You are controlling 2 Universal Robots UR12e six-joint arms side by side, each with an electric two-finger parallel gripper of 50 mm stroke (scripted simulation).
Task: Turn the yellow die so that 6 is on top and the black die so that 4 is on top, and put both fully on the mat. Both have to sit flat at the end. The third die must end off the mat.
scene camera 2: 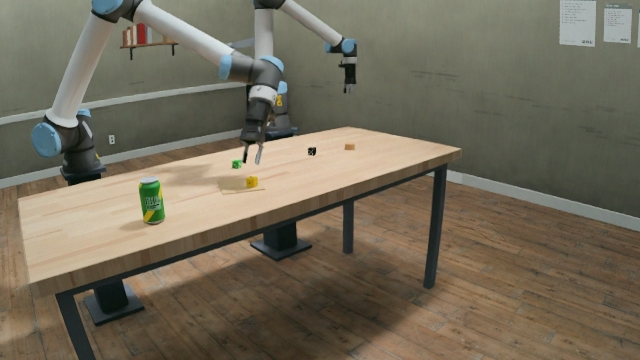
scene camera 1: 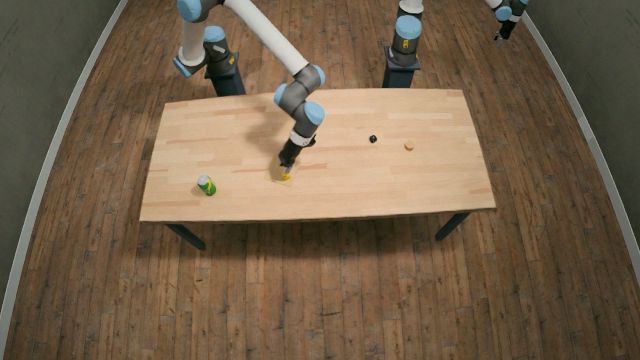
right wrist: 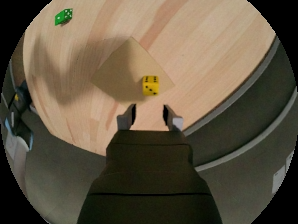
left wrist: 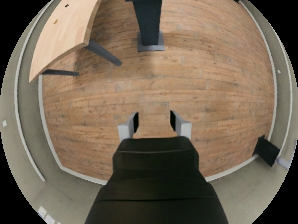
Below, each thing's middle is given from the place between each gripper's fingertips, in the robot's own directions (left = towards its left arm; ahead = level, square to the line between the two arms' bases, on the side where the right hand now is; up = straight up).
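Counting from my right hand [scene camera 2: 249, 163], I find the tan mat [right wrist: 120, 77] 9 cm lower than the hand, 3 cm to the right of it and 3 cm behind it.
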